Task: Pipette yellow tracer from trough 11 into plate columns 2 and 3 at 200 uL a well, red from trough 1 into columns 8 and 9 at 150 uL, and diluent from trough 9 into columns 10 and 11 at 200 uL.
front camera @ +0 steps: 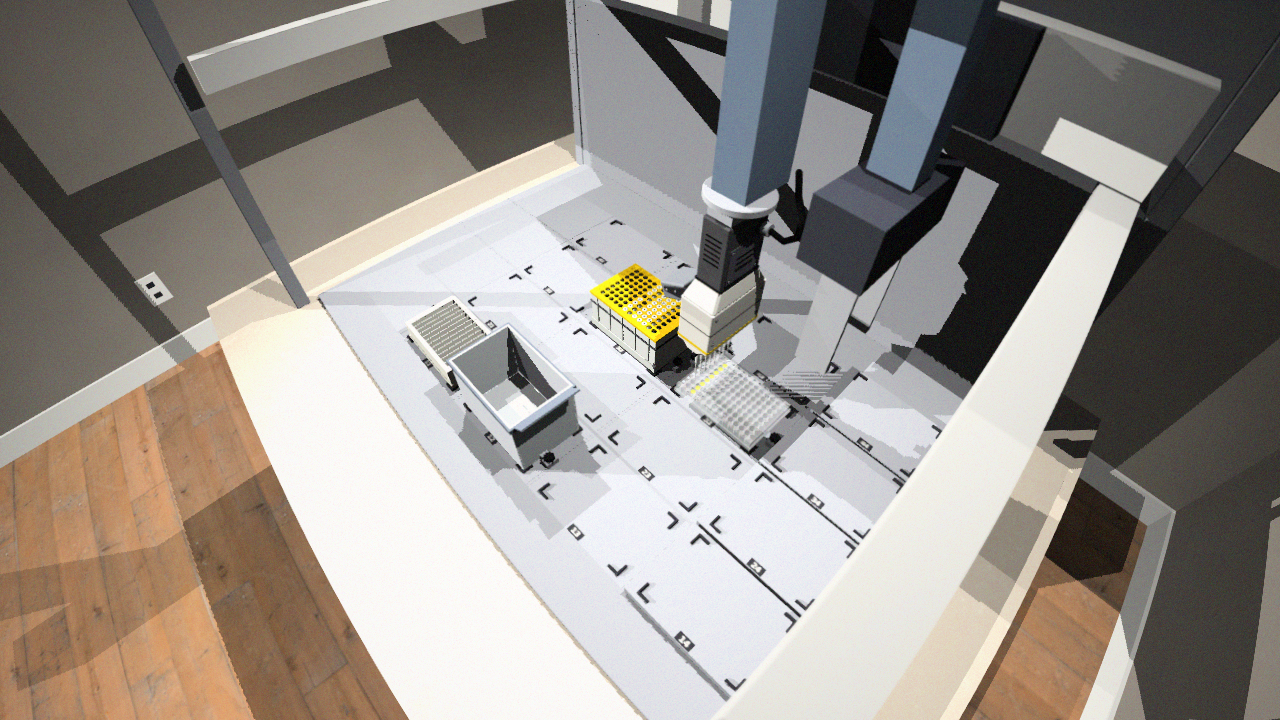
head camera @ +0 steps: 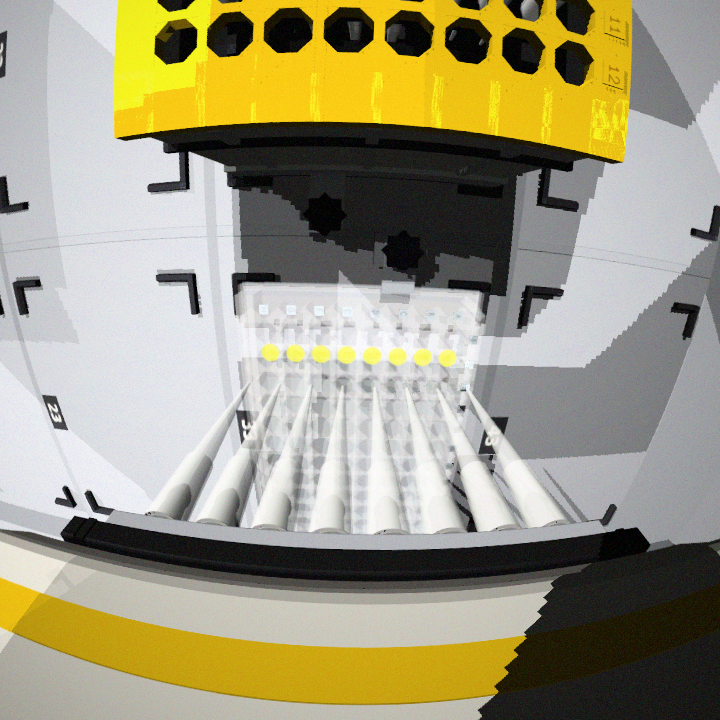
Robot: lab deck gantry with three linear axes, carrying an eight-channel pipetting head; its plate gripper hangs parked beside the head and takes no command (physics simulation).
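Note:
The eight-channel head [front camera: 720,308] stands over the rack-side end of the clear well plate [front camera: 747,411] [head camera: 362,436]. Its eight tips [front camera: 712,362] [head camera: 335,463] look white, with no yellow in them, and their ends appear just above the plate. One line of eight yellow wells [front camera: 708,379] [head camera: 345,354] crosses the plate near that end; its column number cannot be read. The other wells look colourless. The trough block [front camera: 452,331] stands at the left in the front view; its liquids cannot be made out. The parked plate gripper [front camera: 838,347] hangs right of the head, its paddles apart and empty.
The yellow tip rack [front camera: 637,300] [head camera: 376,94] stands beside the plate, taller than it, with used and filled holes. A grey open bin [front camera: 547,436] stands next to the trough block. A pale frame beam [front camera: 1011,429] crosses the right front.

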